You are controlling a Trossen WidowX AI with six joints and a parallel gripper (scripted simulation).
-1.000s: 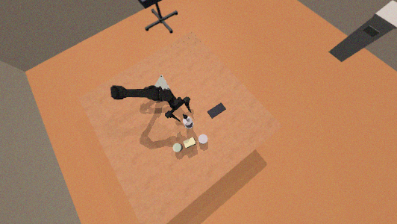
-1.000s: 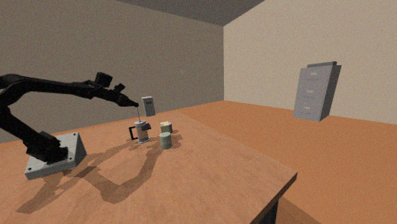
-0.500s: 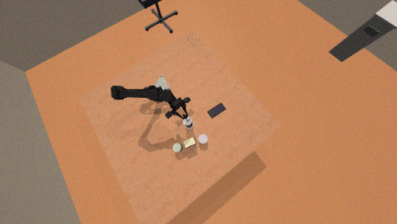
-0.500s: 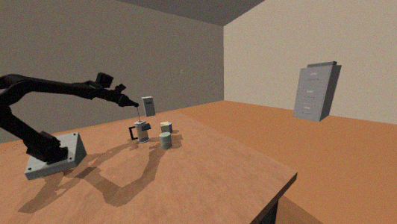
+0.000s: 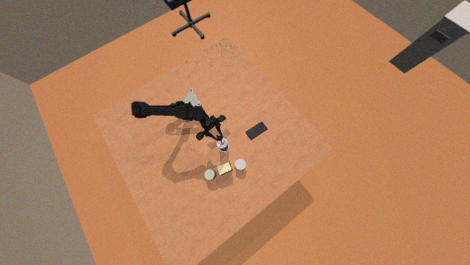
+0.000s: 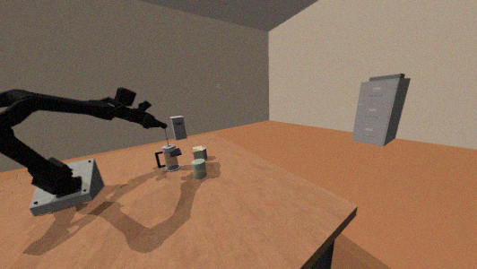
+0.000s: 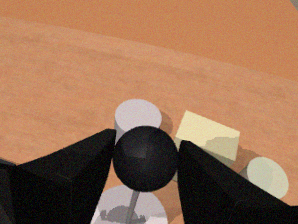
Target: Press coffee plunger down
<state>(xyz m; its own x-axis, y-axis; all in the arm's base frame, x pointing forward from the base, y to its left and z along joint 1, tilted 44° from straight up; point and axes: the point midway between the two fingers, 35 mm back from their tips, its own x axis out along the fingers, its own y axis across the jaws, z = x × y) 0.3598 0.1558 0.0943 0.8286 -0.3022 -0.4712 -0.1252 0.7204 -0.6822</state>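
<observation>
Right now the coffee press is 13 cm below my gripper tip and 2 cm behind it. Also, from my gripper tip: yellow block (20 cm below, 13 cm ahead, 8 cm to the right).
</observation>
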